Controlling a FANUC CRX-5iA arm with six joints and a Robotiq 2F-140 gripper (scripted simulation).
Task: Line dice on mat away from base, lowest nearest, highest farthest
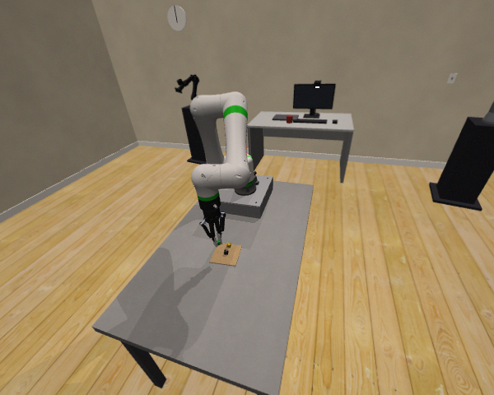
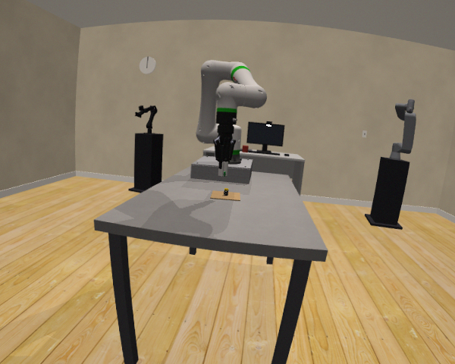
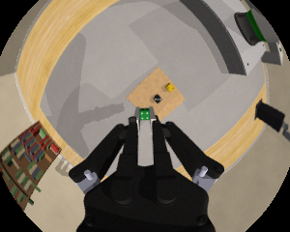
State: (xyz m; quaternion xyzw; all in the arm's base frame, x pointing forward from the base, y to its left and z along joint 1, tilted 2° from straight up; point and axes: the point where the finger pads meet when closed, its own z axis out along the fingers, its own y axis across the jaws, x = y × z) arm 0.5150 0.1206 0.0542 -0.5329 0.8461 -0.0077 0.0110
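Right now the black die is 13 cm below my hand, 4 cm behind it and 1 cm to the left of it. From my hand the other things lie so: tan mat (14 cm below, 4 cm behind, 1 cm to the left); green die (2 cm below); yellow die (13 cm below, 9 cm behind).
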